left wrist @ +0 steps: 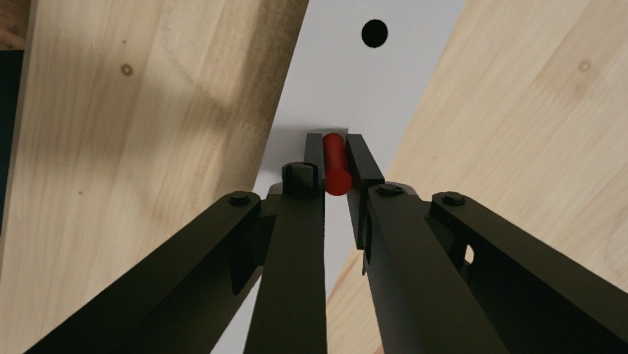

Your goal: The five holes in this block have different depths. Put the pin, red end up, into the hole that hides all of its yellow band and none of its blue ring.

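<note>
The pin (pixel 337 167) is held between the fingers of my left gripper (pixel 333 158), with its round red end toward the camera. Its red part shows; its yellow band and blue ring do not show. The far end of the pin meets the pale grey block (pixel 350 85) at the fingertips, and the fingertips are close to the block's top face. Whether a hole lies around the pin there is hidden by the fingers and the pin. One dark round hole (pixel 374 33) shows in the block further up the view. My right gripper is not in view.
The block runs slantwise across a light wooden table top (pixel 500 125), and a dark shadow lies along its left side. The table's edge (pixel 22 120) is at the far left, with a dark surface (pixel 9 125) beyond it.
</note>
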